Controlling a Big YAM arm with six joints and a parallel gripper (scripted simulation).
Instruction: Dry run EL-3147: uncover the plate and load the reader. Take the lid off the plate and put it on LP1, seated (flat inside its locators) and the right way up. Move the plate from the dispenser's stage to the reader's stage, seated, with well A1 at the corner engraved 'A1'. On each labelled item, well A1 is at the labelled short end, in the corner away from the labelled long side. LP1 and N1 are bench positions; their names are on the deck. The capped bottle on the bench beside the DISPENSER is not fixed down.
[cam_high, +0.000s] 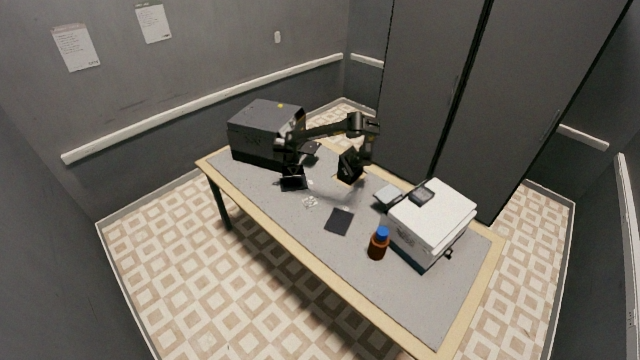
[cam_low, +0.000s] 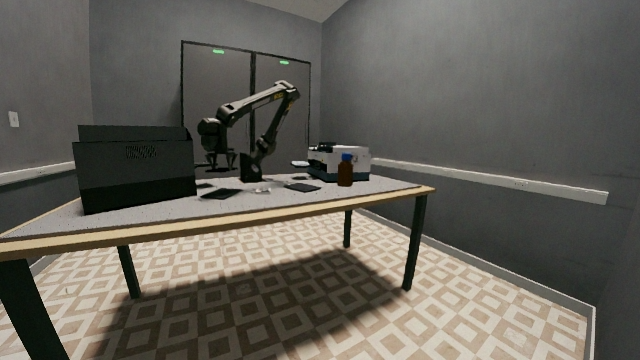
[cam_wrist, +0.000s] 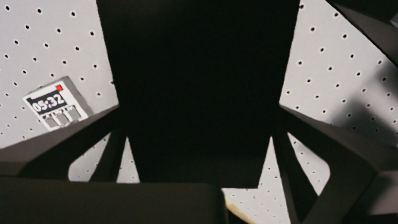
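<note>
The LP1 label lies 80 mm behind my hand, 60 mm to the left of it and 120 mm below it. The rest, counted from my hand: dark lid: right at my hand; dark flat pad: 60 mm ahead, 380 mm to the left, 110 mm below; white multi-well plate: 200 mm behind, 520 mm to the left, 20 mm below.
</note>
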